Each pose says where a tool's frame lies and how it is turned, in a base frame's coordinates. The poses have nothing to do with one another.
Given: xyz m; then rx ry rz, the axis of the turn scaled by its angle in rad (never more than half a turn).
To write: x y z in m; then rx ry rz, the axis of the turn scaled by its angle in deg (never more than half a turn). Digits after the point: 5 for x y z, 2 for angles.
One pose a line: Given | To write
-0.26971 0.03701 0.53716 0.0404 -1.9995 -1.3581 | -0.26971 0.03701 0.53716 2.31 -114.56 -77.81
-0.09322 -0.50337 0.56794 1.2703 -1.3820 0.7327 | -0.09322 -0.50337 0.56794 72.78 -79.18 41.98
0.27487 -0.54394 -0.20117 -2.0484 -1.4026 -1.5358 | 0.27487 -0.54394 -0.20117 -117.36 -80.36 -87.99
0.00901 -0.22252 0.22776 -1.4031 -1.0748 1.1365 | 0.00901 -0.22252 0.22776 -80.39 -61.58 65.12
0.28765 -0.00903 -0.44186 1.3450 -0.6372 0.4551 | 0.28765 -0.00903 -0.44186 77.06 -36.51 26.08
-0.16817 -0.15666 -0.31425 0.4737 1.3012 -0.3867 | -0.16817 -0.15666 -0.31425 27.14 74.55 -22.16
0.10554 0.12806 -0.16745 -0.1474 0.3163 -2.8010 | 0.10554 0.12806 -0.16745 -8.45 18.12 -160.49
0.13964 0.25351 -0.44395 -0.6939 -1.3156 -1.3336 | 0.13964 0.25351 -0.44395 -39.76 -75.38 -76.41
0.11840 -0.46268 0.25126 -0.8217 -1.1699 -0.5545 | 0.11840 -0.46268 0.25126 -47.08 -67.03 -31.77
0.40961 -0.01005 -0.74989 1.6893 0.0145 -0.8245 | 0.40961 -0.01005 -0.74989 96.79 0.83 -47.24
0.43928 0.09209 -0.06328 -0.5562 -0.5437 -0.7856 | 0.43928 0.09209 -0.06328 -31.87 -31.15 -45.01
